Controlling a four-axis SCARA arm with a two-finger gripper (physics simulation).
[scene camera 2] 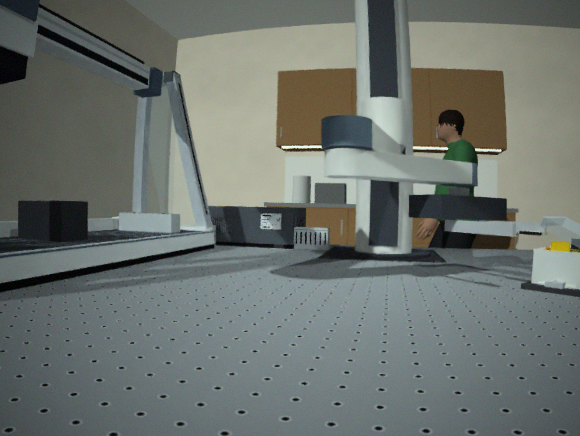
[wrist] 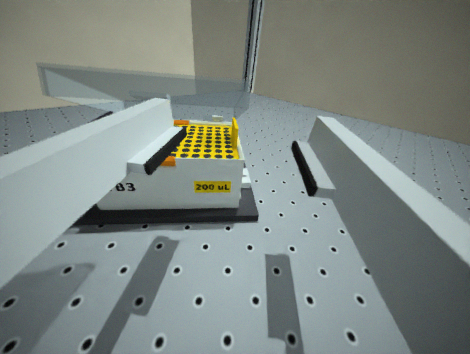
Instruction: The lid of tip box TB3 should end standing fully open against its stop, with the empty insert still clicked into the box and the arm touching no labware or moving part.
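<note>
White tip box TB3 stands on a dark base plate. Its yellow insert sits level inside the rim, its holes empty, with a yellow tab upright at the right end and orange clips at front and back. The clear lid stands raised and leans back behind the box; whether it rests on its stop I cannot tell. My gripper is shut and empty, with a gap between its pads. In the wrist view the left finger hides the box's left part; contact is unclear.
In the scene view, a gantry frame with a black block stands at the left. A dark instrument and a slotted white rack are behind, beside the arm's column. A person in green stands beyond the arm.
</note>
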